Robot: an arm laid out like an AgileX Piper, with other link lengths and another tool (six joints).
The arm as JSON. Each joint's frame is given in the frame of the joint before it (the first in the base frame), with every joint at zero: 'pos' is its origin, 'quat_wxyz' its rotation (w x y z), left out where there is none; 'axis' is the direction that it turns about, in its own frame. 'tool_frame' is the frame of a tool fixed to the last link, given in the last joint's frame.
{
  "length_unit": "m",
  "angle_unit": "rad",
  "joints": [
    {
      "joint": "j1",
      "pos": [
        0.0,
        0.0,
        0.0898
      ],
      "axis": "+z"
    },
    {
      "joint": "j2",
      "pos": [
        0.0,
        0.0,
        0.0
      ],
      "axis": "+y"
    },
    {
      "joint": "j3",
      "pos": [
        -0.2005,
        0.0,
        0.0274
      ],
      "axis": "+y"
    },
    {
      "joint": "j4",
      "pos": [
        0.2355,
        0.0,
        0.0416
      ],
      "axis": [
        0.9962,
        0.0,
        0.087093
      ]
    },
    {
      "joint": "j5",
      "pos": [
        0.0,
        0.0,
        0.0
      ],
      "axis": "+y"
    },
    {
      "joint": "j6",
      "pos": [
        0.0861,
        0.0,
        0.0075
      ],
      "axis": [
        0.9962,
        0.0,
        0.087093
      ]
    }
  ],
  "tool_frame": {
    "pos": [
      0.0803,
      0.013,
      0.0
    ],
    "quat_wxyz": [
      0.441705,
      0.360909,
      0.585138,
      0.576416
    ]
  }
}
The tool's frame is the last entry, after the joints.
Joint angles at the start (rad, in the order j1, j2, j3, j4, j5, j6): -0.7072, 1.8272, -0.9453, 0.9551, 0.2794, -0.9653
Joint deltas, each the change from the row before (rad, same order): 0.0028, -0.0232, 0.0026, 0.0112, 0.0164, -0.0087; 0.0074, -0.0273, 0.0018, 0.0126, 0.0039, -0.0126; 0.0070, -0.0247, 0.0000, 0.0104, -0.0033, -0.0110; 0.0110, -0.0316, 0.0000, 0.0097, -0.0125, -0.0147; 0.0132, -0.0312, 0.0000, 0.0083, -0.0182, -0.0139; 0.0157, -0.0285, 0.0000, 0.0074, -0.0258, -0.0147; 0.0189, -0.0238, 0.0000, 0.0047, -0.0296, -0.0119; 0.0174, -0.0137, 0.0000, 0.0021, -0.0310, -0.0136; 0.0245, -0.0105, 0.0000, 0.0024, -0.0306, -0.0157; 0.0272, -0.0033, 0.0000, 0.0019, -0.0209, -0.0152; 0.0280, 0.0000, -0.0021, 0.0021, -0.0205, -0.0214
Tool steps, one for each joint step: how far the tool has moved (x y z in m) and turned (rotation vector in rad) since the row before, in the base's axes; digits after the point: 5 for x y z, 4 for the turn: 0.00218, 0.00257, 0.00730, 0.0009, -0.0182, 0.0113; 0.00335, 0.00162, 0.00923, -0.0139, -0.0228, 0.0109; 0.00320, 0.00031, 0.00897, -0.0192, -0.0220, 0.0064; 0.00400, -0.00010, 0.01164, -0.0332, -0.0270, 0.0076; 0.00399, -0.00005, 0.01178, -0.0371, -0.0269, 0.0060; 0.00392, -0.00012, 0.01121, -0.0415, -0.0252, 0.0039; 0.00396, 0.00065, 0.00980, -0.0405, -0.0217, 0.0036; 0.00310, 0.00033, 0.00626, -0.0378, -0.0125, 0.0031; 0.00418, 0.00288, 0.00521, -0.0365, -0.0096, 0.0112; 0.00450, 0.00555, 0.00216, -0.0256, -0.0024, 0.0204; 0.00479, 0.00579, 0.00160, -0.0290, 0.0003, 0.0249
